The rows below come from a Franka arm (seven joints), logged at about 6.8 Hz.
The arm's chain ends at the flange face. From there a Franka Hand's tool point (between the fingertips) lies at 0.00 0.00 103.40 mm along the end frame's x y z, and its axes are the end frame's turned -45 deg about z.
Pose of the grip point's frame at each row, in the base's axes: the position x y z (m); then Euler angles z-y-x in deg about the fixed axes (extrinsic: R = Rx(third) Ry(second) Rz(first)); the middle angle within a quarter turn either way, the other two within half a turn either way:
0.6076 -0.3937 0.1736 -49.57 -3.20 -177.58
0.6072 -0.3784 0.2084 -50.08 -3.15 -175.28
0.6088 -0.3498 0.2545 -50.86 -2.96 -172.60
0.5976 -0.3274 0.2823 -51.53 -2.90 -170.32
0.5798 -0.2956 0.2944 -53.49 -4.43 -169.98
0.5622 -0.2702 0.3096 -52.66 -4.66 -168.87
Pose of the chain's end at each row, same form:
0.6134 -0.3981 0.2767 -4.57 -3.20 -177.58
0.6129 -0.3869 0.3113 -5.08 -3.15 -175.28
0.6141 -0.3631 0.3569 -5.86 -2.96 -172.60
0.6028 -0.3448 0.3841 -6.53 -2.90 -170.32
0.5878 -0.3135 0.3959 -8.49 -4.43 -169.98
0.5706 -0.2901 0.4107 -7.66 -4.66 -168.87

